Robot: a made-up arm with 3 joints. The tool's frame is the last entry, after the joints. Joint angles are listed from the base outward. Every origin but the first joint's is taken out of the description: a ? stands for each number. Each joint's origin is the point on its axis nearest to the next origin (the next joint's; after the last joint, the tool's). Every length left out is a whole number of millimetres.
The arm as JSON. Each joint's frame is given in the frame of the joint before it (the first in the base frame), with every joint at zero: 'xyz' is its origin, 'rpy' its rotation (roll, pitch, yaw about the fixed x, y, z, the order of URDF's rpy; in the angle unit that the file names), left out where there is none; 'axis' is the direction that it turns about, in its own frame. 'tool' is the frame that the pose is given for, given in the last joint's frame.
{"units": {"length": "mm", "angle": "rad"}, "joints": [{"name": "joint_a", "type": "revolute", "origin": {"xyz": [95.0, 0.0, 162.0], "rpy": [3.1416, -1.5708, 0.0]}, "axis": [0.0, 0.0, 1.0]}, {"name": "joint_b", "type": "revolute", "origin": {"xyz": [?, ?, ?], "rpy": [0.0, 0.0, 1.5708]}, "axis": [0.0, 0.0, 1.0]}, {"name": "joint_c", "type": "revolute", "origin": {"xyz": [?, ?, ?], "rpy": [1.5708, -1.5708, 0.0]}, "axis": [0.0, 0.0, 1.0]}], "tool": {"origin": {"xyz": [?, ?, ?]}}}
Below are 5 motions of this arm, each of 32 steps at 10 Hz.
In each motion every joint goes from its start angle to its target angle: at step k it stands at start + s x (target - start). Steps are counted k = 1, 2, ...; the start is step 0. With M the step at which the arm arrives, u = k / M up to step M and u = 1 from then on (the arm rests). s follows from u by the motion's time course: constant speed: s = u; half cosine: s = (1 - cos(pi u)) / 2; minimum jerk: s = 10 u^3 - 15 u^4 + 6 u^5.
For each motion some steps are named. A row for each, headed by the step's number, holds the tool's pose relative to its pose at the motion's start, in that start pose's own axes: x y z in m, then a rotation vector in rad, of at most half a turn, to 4 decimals.
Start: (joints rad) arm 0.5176 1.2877 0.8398
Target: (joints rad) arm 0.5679 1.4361 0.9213
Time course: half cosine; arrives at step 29
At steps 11, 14, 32:
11: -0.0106 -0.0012 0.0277 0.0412 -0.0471 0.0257
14: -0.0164 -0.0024 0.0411 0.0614 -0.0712 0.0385
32: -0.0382 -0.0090 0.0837 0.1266 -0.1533 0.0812

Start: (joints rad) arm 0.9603 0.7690 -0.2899
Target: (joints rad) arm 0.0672 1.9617 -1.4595
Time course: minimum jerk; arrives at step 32
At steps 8, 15, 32:
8: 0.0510 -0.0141 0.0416 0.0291 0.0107 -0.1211
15: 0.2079 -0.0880 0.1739 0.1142 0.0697 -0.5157
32: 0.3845 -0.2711 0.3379 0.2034 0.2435 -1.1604

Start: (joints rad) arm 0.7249 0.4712 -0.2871
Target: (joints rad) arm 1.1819 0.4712 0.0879
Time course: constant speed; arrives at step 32
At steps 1, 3, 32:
1: -0.0054 0.0026 0.0069 0.0137 0.0040 0.0117
3: -0.0161 0.0075 0.0210 0.0413 0.0114 0.0352
32: -0.1530 0.0087 0.2379 0.4574 0.0457 0.3684

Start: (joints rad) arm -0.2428 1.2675 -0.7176
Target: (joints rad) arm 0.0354 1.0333 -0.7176
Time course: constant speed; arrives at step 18
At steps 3, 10, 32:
3: -0.0011 0.0013 -0.0086 0.0055 0.0048 0.0000
10: -0.0051 0.0059 -0.0281 0.0184 0.0161 0.0000
32: -0.0121 0.0139 -0.0494 0.0331 0.0289 0.0000

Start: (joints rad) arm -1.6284 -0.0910 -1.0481
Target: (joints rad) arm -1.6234 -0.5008 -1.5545
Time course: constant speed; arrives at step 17
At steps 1, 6, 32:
1: 0.0115 0.0005 -0.0114 -0.0116 -0.0208 -0.0298
6: 0.0718 -0.0042 -0.0608 -0.0601 -0.1298 -0.1784
32: 0.2085 -0.0494 -0.1200 -0.1089 -0.3943 -0.4994

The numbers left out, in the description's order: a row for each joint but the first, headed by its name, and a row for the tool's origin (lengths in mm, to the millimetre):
joint_b: -274.0 53.0 0.0
joint_c: -277.0 -5.0 0.0
tool: -20.0 387.0 0.0

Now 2 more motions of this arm.
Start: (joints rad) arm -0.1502 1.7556 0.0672
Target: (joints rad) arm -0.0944 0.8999 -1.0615
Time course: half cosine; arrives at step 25
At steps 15, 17, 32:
15: 0.2604 -0.1677 -0.3064 -0.5112 -0.1593 -0.7215
17: 0.2951 -0.2248 -0.3355 -0.5914 -0.2268 -0.8386
32: 0.3513 -0.3512 -0.3627 -0.7400 -0.4015 -1.0653

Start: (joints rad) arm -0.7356 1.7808 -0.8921
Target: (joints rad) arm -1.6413 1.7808 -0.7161
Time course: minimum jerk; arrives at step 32
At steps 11, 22, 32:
11: -0.0286 0.0096 -0.0612 -0.1314 -0.1564 0.0396
22: -0.0504 -0.0110 -0.2447 -0.5071 -0.5434 0.1376
32: -0.0403 -0.0313 -0.2995 -0.6291 -0.6531 0.1638

